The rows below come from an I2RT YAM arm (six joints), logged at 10 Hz.
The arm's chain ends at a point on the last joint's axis. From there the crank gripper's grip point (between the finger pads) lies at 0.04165 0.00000 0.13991 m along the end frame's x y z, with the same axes.
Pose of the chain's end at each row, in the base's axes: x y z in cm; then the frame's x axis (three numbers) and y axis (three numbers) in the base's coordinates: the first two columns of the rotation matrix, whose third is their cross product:
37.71 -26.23 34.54 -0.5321 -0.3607 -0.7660 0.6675 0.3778 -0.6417
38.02 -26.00 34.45 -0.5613 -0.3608 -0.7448 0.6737 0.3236 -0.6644
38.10 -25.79 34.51 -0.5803 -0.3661 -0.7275 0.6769 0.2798 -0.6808
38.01 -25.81 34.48 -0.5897 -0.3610 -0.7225 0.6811 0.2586 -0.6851
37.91 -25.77 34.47 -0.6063 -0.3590 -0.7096 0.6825 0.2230 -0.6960
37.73 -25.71 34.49 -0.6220 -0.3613 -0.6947 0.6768 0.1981 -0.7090
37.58 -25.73 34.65 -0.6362 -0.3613 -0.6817 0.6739 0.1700 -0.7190
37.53 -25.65 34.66 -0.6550 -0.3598 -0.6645 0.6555 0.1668 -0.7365
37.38 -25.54 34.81 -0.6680 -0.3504 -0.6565 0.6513 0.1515 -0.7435
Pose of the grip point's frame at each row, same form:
42.78 -39.66 31.91 -0.5321 -0.3607 -0.7660 0.6675 0.3778 -0.6417
42.41 -39.74 32.21 -0.5613 -0.3608 -0.7448 0.6737 0.3236 -0.6644
42.02 -39.73 32.68 -0.5803 -0.3661 -0.7275 0.6769 0.2798 -0.6808
41.63 -39.85 32.78 -0.5897 -0.3610 -0.7225 0.6811 0.2586 -0.6851
41.09 -39.95 33.05 -0.6063 -0.3590 -0.7096 0.6825 0.2230 -0.6960
40.65 -39.96 33.29 -0.6220 -0.3613 -0.6947 0.6768 0.1981 -0.7090
40.19 -40.06 33.70 -0.6362 -0.3613 -0.6817 0.6739 0.1700 -0.7190
40.06 -39.99 33.66 -0.6550 -0.3598 -0.6645 0.6555 0.1668 -0.7365
39.63 -39.93 33.85 -0.6680 -0.3504 -0.6565 0.6513 0.1515 -0.7435

